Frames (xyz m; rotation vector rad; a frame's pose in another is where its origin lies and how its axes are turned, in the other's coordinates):
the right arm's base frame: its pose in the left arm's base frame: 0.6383 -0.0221 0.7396 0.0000 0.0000 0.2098
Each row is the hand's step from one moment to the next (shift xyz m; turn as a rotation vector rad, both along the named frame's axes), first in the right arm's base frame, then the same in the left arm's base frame.
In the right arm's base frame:
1: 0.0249 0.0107 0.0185 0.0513 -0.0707 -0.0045
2: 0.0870 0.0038 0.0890 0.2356 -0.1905 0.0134
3: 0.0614 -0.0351 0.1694 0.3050 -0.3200 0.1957
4: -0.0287 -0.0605 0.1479 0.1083 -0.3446 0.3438
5: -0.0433 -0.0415 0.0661 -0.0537 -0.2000 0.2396
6: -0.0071 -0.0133 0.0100 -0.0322 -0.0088 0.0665
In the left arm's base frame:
1: 0.0221 0.0157 0.0185 0.0649 -0.0585 -0.0045
2: 0.0843 0.0218 0.0890 0.2701 -0.1373 0.0134
3: 0.0674 -0.0215 0.1694 0.3650 -0.2495 0.1957
4: -0.0155 -0.0652 0.1479 0.1777 -0.3145 0.3438
5: -0.0337 -0.0496 0.0661 -0.0109 -0.2068 0.2396
6: -0.0042 -0.0145 0.0100 -0.0297 -0.0153 0.0665

